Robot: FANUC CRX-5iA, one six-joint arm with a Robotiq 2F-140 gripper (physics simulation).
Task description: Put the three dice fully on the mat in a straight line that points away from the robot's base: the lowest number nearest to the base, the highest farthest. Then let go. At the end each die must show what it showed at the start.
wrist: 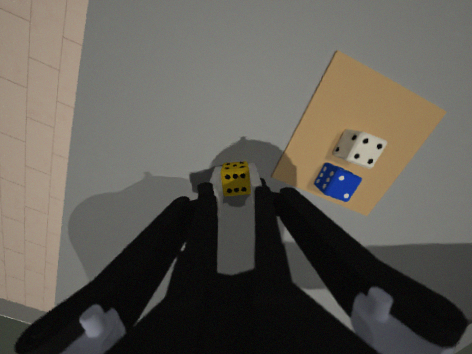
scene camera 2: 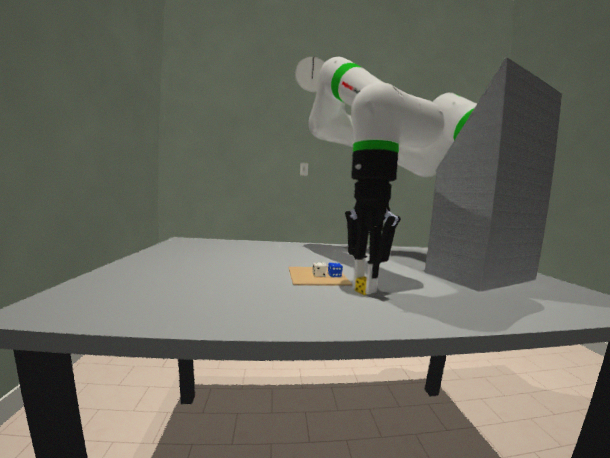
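Where they show: gripper, fingertip midpoint: (wrist: 236,175) (scene camera 2: 364,289); arm's base, link origin: (scene camera 2: 493,139).
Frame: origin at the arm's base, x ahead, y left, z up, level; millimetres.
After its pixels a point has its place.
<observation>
My gripper (scene camera 2: 366,284) @(y 139, x 414, z -398 mm) (wrist: 236,175) @(y 139, x 414, z -398 mm) is shut on the yellow die (scene camera 2: 360,286) @(y 147, x 427, z -388 mm) (wrist: 236,185) @(y 138, x 413, z -373 mm), with a fingertip on either side of it. The die is at table level, just off the mat, and its upper face shows six. The tan mat (scene camera 2: 303,278) @(y 65, x 541, z -399 mm) (wrist: 320,105) @(y 90, x 520, z -399 mm) lies beside it. On the mat stand the blue die (scene camera 2: 335,270) @(y 51, x 460, z -381 mm) (wrist: 340,184) @(y 41, x 458, z -369 mm), upper face two, nearer the pedestal side, and the white die (scene camera 2: 320,270) @(y 52, x 498, z -382 mm) (wrist: 366,149) @(y 39, x 499, z -369 mm), upper face four, close beside it and farther from the pedestal. Any small gap between them is hard to tell.
A tall grey block-like pedestal (scene camera 2: 517,190) @(y 114, x 18, z -150 mm) stands at the right of the grey table (scene camera 2: 200,310) @(y 238, x 736, z -403 mm) (wrist: 165,75) @(y 248, x 483, z -403 mm), in front of the arm's base. The table's edge and the tiled floor (wrist: 35,125) show at the left in the wrist view.
</observation>
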